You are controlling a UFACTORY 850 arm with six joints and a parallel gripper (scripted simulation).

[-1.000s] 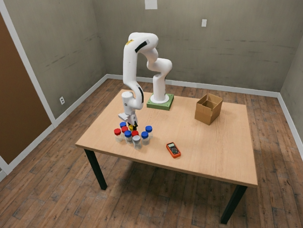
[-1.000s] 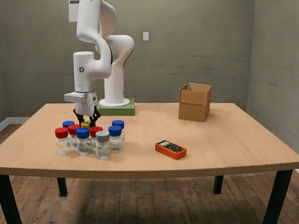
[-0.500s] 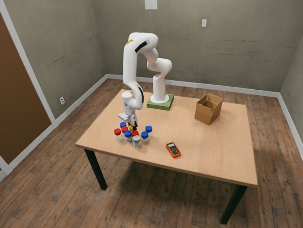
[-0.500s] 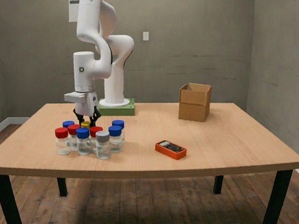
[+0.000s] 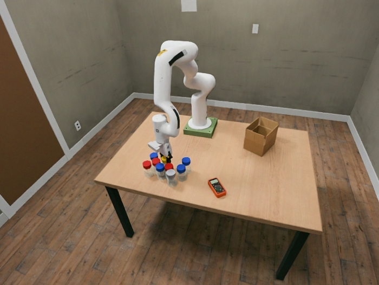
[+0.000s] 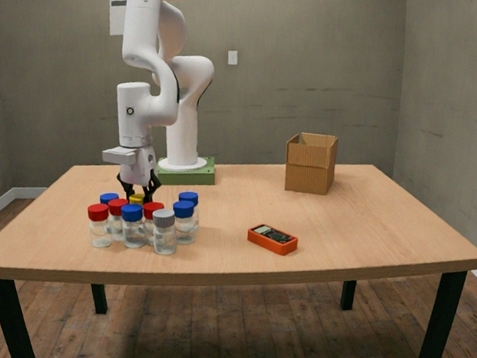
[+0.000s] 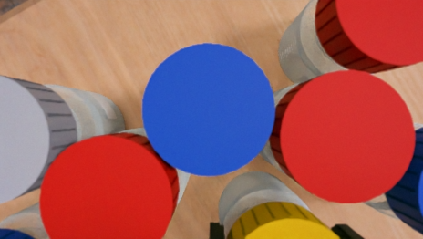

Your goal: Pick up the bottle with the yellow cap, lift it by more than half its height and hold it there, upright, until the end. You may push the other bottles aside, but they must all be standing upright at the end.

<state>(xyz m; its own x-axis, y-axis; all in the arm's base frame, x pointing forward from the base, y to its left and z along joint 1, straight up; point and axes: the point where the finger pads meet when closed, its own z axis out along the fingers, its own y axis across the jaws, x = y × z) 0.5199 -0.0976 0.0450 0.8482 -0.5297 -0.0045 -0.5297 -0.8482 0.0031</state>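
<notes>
My gripper is now 12 cm short of the grey-capped bottle, 8 cm to the right of it and 5 cm above it. Round my hand: orange multimeter 35 cm to the left, 9 cm ahead, 8 cm below; yellow-capped bottle 5 cm below.
</notes>
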